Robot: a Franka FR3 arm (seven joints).
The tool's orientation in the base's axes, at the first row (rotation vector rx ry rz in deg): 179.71 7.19 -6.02
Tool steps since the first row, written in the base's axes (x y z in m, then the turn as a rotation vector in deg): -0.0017 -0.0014 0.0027 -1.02 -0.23 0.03; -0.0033 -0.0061 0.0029 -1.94 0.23 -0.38; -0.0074 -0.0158 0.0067 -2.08 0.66 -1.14; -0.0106 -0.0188 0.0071 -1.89 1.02 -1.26; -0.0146 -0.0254 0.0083 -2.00 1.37 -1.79; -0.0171 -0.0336 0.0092 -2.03 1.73 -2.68; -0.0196 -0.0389 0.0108 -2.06 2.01 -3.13; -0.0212 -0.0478 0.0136 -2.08 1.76 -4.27; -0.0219 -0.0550 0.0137 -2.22 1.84 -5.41; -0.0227 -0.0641 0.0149 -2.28 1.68 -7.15; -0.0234 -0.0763 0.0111 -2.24 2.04 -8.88; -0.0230 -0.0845 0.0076 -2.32 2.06 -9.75
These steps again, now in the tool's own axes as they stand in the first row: -0.0020 0.0013 -0.0026 -1.03 0.15 0.04; -0.0040 0.0058 -0.0027 -1.89 -0.38 0.51; -0.0091 0.0151 -0.0061 -1.94 -0.82 1.27; -0.0125 0.0179 -0.0063 -1.71 -1.17 1.38; -0.0171 0.0241 -0.0072 -1.76 -1.52 1.91; -0.0203 0.0321 -0.0079 -1.70 -1.88 2.80; -0.0233 0.0372 -0.0093 -1.68 -2.16 3.25; -0.0258 0.0459 -0.0120 -1.64 -1.91 4.39; -0.0271 0.0531 -0.0120 -1.70 -2.00 5.54; -0.0287 0.0621 -0.0131 -1.66 -1.84 7.28; -0.0301 0.0742 -0.0092 -1.47 -2.20 9.00; -0.0301 0.0824 -0.0058 -1.49 -2.22 9.88
